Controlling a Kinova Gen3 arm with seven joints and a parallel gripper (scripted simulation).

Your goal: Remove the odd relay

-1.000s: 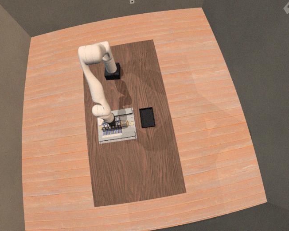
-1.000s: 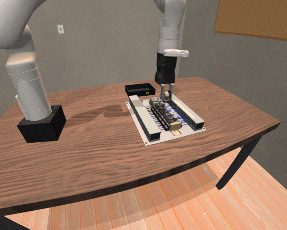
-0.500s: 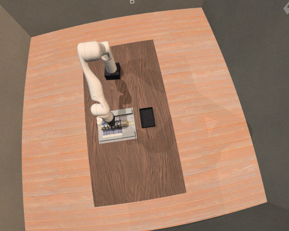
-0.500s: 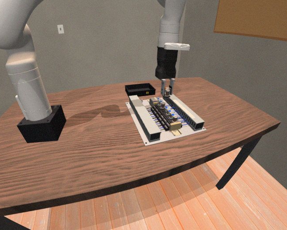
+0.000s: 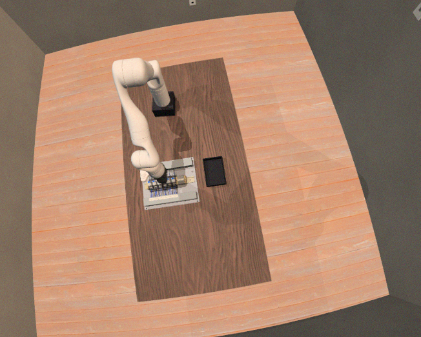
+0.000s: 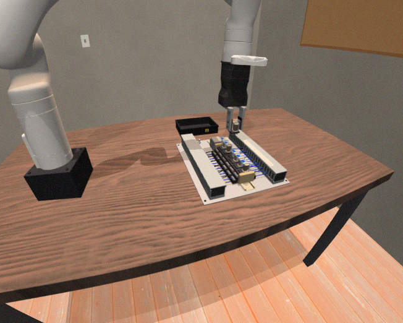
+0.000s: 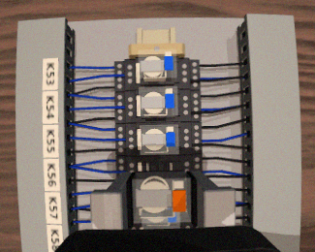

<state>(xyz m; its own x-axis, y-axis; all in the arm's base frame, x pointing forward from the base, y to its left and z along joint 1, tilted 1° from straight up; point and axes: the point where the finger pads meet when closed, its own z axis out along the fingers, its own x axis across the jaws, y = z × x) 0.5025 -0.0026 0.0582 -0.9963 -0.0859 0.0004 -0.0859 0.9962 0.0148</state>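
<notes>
Right now my hand is 10 mm above the grey relay. From my hand the other things lie so: relay panel: 120 mm below, 20 mm to the left; then black parts tray: 290 mm to the left, 120 mm below, 50 mm behind.
</notes>
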